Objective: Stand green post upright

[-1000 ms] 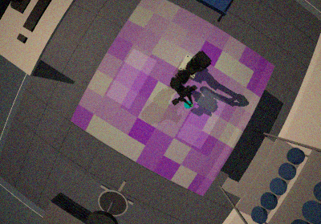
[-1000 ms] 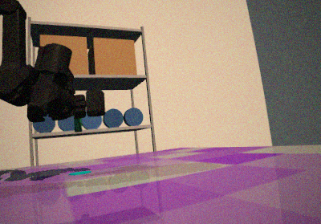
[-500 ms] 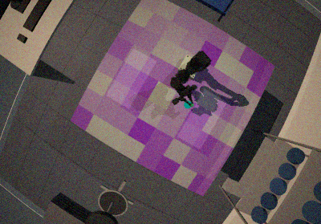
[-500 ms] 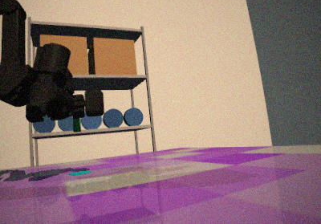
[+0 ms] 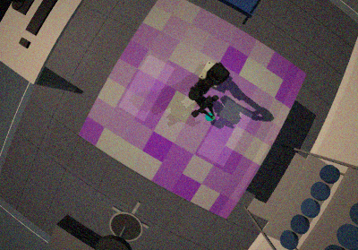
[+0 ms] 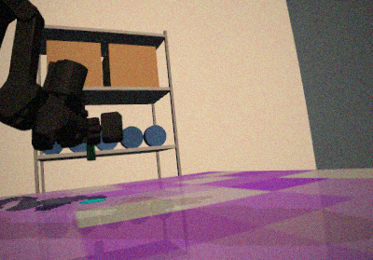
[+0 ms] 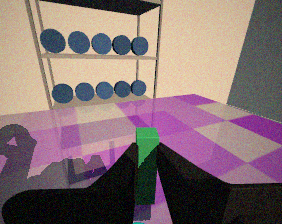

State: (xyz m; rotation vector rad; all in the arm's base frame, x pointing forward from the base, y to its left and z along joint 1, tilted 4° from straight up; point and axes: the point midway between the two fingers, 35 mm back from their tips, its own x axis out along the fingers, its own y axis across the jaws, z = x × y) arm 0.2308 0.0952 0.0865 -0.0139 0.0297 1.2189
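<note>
Right now my gripper tip is 150 mm above the cyan circle. From my gripper tip the other things lie so: green post (20 mm below).
</note>
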